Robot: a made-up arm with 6 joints. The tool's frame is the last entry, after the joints.
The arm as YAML. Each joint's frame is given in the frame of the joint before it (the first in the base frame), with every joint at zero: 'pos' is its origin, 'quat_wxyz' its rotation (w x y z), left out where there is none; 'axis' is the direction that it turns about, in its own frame. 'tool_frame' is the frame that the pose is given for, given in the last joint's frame.
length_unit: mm
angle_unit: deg
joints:
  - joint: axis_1
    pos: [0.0, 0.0, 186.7]
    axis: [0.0, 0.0, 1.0]
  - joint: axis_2
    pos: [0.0, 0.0, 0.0]
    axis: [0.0, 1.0, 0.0]
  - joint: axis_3
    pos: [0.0, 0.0, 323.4]
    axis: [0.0, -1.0, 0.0]
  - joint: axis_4
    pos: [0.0, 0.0, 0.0]
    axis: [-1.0, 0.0, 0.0]
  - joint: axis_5
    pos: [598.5, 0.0, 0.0]
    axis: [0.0, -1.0, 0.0]
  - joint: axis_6
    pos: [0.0, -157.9, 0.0]
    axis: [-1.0, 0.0, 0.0]
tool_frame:
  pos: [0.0, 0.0, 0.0]
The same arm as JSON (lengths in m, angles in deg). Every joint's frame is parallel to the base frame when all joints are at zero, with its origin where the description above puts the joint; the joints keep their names.
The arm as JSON. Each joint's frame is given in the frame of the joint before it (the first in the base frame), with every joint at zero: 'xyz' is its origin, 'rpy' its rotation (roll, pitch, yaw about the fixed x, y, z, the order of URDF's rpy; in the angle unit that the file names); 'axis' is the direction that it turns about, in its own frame. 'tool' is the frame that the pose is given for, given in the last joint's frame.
{
  "units": {
    "length": "m",
    "angle": "deg"
  },
  "joints": [
    {
      "name": "axis_1",
      "type": "revolute",
      "origin": {
        "xyz": [
          0.0,
          0.0,
          0.1867
        ],
        "rpy": [
          0.0,
          0.0,
          0.0
        ]
      },
      "axis": [
        0.0,
        0.0,
        1.0
      ]
    },
    {
      "name": "axis_2",
      "type": "revolute",
      "origin": {
        "xyz": [
          0.0,
          0.0,
          0.0
        ],
        "rpy": [
          0.0,
          0.0,
          0.0
        ]
      },
      "axis": [
        0.0,
        1.0,
        0.0
      ]
    },
    {
      "name": "axis_3",
      "type": "revolute",
      "origin": {
        "xyz": [
          0.0,
          0.0,
          0.3234
        ],
        "rpy": [
          0.0,
          0.0,
          0.0
        ]
      },
      "axis": [
        0.0,
        -1.0,
        0.0
      ]
    },
    {
      "name": "axis_4",
      "type": "revolute",
      "origin": {
        "xyz": [
          0.0,
          0.0,
          0.0
        ],
        "rpy": [
          0.0,
          0.0,
          0.0
        ]
      },
      "axis": [
        -1.0,
        0.0,
        0.0
      ]
    },
    {
      "name": "axis_5",
      "type": "revolute",
      "origin": {
        "xyz": [
          0.5985,
          0.0,
          0.0
        ],
        "rpy": [
          0.0,
          0.0,
          0.0
        ]
      },
      "axis": [
        0.0,
        -1.0,
        0.0
      ]
    },
    {
      "name": "axis_6",
      "type": "revolute",
      "origin": {
        "xyz": [
          0.0,
          -0.1579,
          0.0
        ],
        "rpy": [
          0.0,
          0.0,
          0.0
        ]
      },
      "axis": [
        -1.0,
        0.0,
        0.0
      ]
    }
  ],
  "tool": {
    "origin": {
      "xyz": [
        0.0,
        0.0,
        0.0
      ],
      "rpy": [
        0.0,
        0.0,
        0.0
      ]
    }
  }
}

